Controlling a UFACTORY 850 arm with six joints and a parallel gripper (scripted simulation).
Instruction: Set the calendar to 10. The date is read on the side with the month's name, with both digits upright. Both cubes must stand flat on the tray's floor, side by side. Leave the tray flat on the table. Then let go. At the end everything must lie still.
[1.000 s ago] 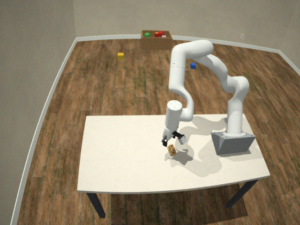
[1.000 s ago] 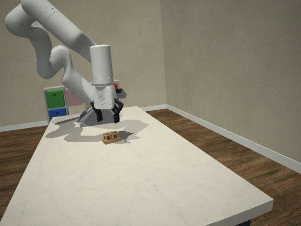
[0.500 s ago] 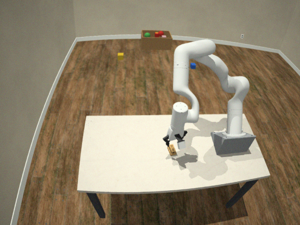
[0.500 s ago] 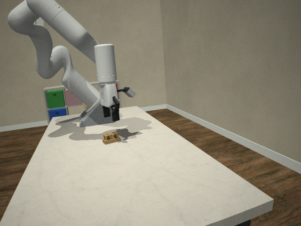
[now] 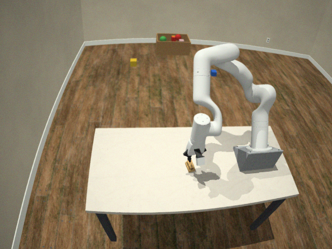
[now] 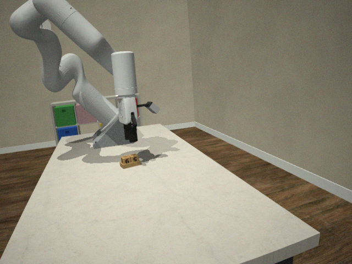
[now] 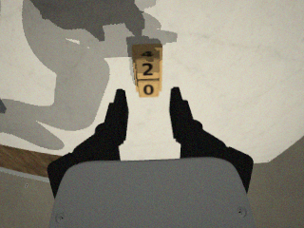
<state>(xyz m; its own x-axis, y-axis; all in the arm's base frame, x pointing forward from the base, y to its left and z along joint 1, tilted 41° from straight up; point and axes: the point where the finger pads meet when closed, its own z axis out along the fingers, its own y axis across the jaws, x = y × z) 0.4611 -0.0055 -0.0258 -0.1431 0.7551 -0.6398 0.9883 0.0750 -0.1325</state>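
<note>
Now: the cube 9 cm below my hand and 3 cm to the right of it. Also, from my hand: wooden tray: 11 cm below, 2 cm to the right.
</note>
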